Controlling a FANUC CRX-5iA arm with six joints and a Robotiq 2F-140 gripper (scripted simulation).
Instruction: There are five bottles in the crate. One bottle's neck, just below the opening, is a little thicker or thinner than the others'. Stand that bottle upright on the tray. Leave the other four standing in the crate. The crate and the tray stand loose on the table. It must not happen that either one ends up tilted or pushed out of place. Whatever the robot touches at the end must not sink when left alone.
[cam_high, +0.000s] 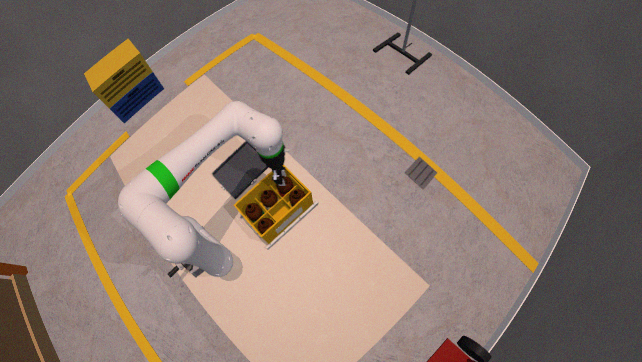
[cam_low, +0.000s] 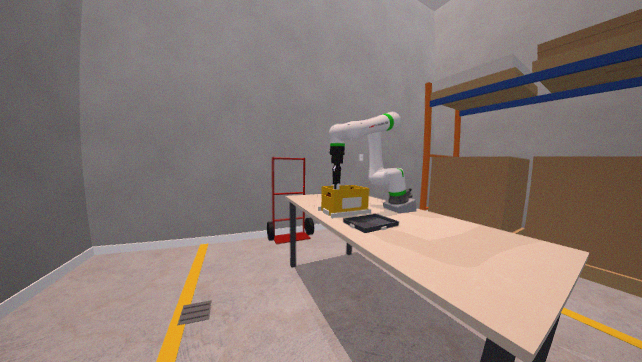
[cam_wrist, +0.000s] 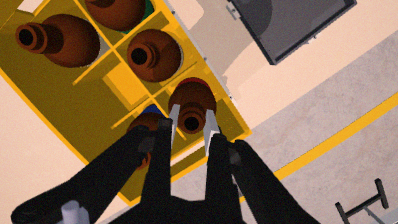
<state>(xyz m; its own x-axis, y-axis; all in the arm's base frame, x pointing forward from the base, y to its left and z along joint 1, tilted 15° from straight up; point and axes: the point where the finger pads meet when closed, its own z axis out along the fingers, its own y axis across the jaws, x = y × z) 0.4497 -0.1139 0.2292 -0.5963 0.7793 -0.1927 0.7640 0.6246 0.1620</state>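
My gripper is now 90 mm past the brown bottle, 90 mm above it and 10 mm to the right of it. The rest, counted from my hand: yellow crate 100 mm behind, 90 mm below, 30 mm to the right; dark tray 260 mm to the left, 160 mm below, 60 mm behind.
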